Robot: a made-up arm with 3 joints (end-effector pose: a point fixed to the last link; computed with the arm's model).
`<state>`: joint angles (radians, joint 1 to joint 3).
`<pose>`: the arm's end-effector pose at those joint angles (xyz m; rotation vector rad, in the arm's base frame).
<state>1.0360 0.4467 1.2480</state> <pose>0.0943 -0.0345 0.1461 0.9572 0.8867 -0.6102</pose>
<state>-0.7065 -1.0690 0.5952</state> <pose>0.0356 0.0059 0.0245 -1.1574 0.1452 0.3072</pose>
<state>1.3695 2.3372 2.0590</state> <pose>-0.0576 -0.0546 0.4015 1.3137 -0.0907 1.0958</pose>
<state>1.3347 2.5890 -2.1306</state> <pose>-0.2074 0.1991 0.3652 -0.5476 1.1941 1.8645</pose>
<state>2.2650 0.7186 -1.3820</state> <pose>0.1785 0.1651 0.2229 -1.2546 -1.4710 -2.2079</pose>
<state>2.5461 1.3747 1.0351</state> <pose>-0.0776 -0.0094 0.2916 1.2769 -1.0048 -1.3319</pose>
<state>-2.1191 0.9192 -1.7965</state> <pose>0.0741 -0.2512 0.2084 1.7483 -0.2388 0.7427</pose>
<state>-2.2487 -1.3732 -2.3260</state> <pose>0.3466 -0.0131 -0.0368 -1.3502 1.3539 -1.3402</pose>
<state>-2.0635 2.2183 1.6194</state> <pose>0.0437 0.1078 0.3558 -0.1017 -1.7606 -1.5098</pose>
